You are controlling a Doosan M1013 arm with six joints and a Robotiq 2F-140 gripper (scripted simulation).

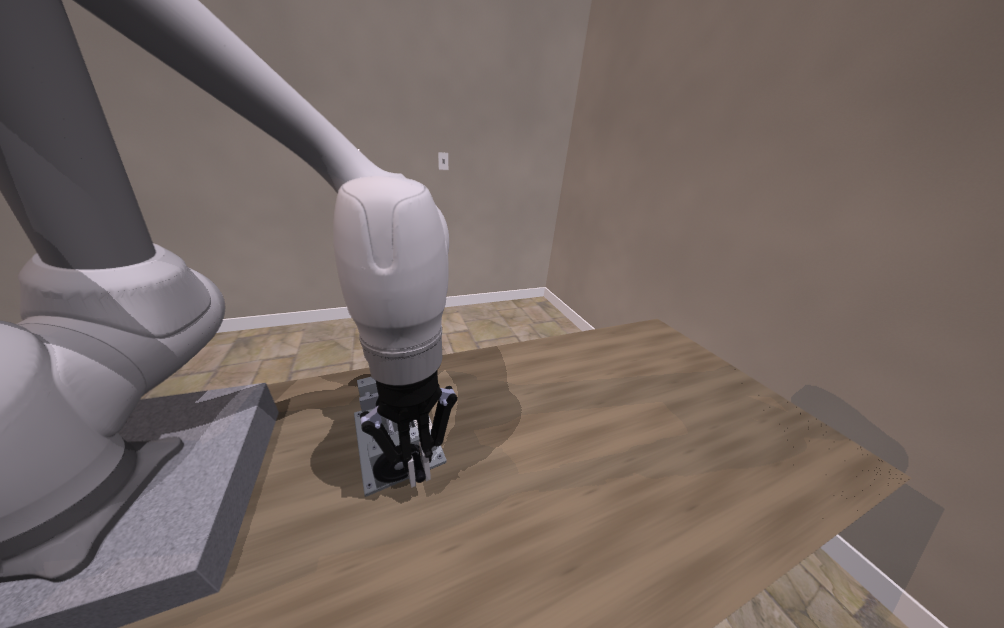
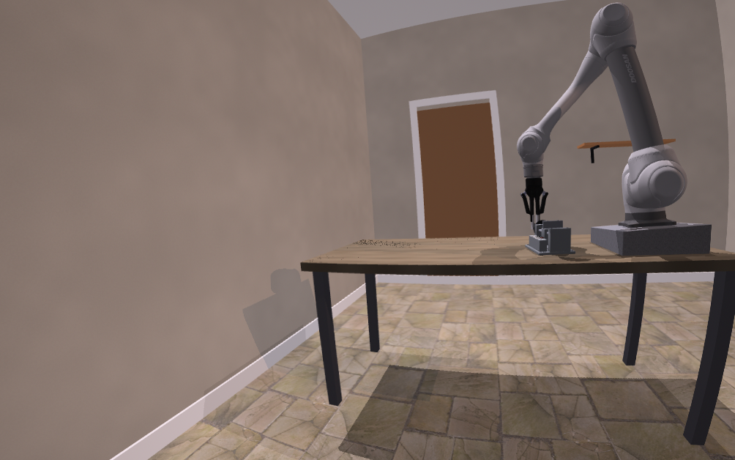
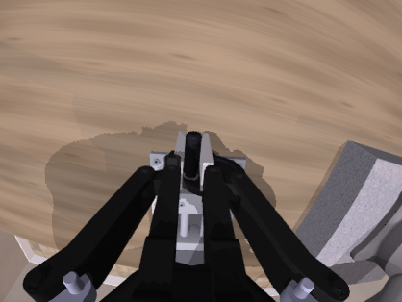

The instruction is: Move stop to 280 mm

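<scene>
The handwheel is 10 mm behind my hand, 20 mm to the left of it and 20 mm below it.
</scene>
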